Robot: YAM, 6 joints.
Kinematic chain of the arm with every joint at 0, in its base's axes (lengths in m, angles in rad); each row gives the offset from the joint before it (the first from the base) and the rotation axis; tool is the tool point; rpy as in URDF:
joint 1: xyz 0 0 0.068 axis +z
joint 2: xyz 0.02 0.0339 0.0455 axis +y
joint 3: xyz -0.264 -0.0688 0 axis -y
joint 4: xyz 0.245 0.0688 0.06 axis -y
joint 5: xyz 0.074 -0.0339 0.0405 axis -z
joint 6: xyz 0.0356 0 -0.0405 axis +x
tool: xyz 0 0 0 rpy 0 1.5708 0
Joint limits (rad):
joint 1: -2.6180..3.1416
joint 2: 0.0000..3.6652
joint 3: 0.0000..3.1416
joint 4: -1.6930..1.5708
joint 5: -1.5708..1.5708
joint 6: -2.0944..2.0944
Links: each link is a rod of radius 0.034 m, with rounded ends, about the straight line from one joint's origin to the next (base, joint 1, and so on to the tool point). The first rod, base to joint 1, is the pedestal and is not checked.
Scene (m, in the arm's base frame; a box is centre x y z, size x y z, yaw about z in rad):
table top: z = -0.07
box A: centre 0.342 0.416 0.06 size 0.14 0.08 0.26 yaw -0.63
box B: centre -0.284 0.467 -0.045 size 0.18 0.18 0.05 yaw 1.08
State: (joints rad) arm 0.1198 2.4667 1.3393 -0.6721 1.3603 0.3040
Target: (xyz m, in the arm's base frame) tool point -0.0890 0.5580 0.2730
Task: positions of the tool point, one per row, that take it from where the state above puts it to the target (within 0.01 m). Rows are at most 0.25 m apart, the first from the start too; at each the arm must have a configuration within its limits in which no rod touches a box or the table.
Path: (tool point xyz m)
1: 0.4337 0.1328 0.1326
2: 0.4043 0.2513 0.3045
3: 0.2895 0.3009 0.4855
4: 0.1425 0.2393 0.6352
5: 0.1182 0.3905 0.5424
6: 0.0328 0.5049 0.4182
7: -0.0890 0.5580 0.2730

